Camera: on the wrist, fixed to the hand. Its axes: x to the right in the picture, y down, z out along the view.
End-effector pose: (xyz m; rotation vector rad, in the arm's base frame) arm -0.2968 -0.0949 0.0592 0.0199 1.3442 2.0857
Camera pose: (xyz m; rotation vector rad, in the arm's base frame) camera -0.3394 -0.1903 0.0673 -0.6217 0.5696 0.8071
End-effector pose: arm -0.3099 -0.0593 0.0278 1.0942 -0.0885 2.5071
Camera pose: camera -0.3798 -0.0958 -0.0412 0.8096 0.3299 0.9756
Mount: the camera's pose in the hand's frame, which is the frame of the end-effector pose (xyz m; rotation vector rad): -0.0188 0.0535 -0.0881 -0.1840 -0.2313 -1.5372
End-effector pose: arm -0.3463 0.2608 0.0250 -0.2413 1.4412 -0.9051
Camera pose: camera -0.4038 0.3408 -0.0106 -1.6684 0.9332 -1.8331
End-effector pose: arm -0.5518 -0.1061 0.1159 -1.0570 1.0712 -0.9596
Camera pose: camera -0.6364 -0.0926 0.0556 -2.1253 -0.0532 -1.8360
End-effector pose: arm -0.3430 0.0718 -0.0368 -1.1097 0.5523 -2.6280
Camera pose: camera -0.3904 0.0523 -0.1282 1.1904 0.1577 1.5695
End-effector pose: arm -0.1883 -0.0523 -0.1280 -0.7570 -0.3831 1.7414
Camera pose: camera -0.1665 -0.0972 -0.2201 -0.1782 -0.9596 0.3199
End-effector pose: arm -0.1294 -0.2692 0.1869 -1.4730 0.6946 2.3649
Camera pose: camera -0.0784 -0.3607 0.1849 -1.0307 -0.6007 1.2714
